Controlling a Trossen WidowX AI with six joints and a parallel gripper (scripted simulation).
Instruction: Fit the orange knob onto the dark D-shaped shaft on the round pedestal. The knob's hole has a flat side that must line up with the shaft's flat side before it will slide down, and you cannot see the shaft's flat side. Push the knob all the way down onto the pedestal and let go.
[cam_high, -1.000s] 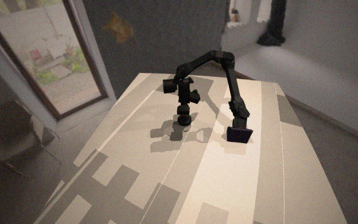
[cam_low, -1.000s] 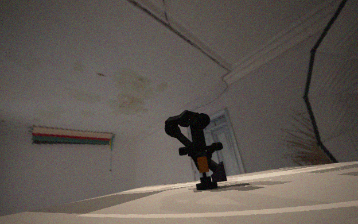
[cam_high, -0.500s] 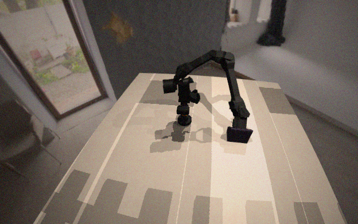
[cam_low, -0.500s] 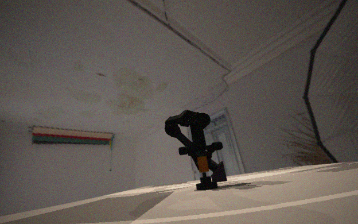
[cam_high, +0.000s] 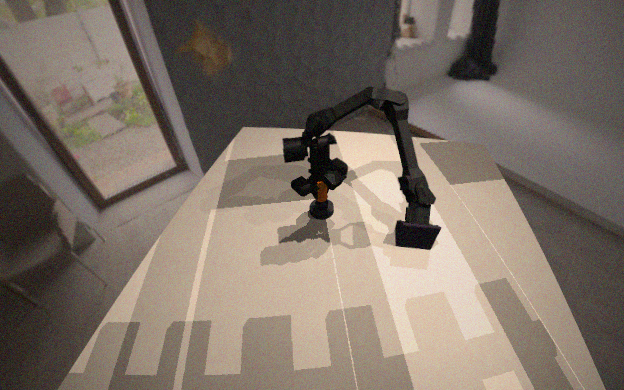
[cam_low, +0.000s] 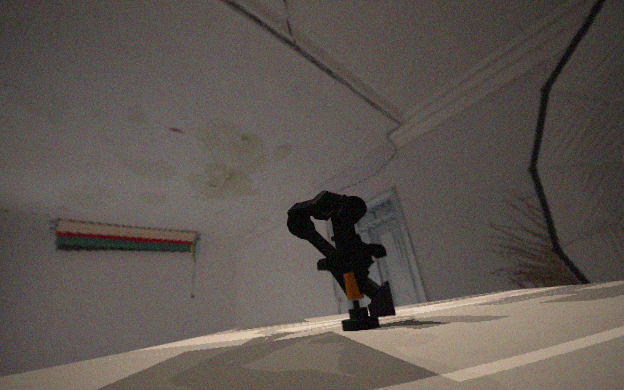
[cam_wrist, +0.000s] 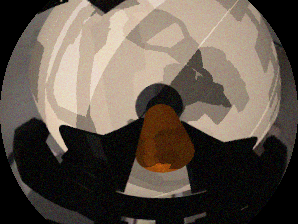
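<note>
The orange knob is 2 cm above my gripper tip. Also, from my gripper tip: round dark pedestal 4 cm below.
</note>
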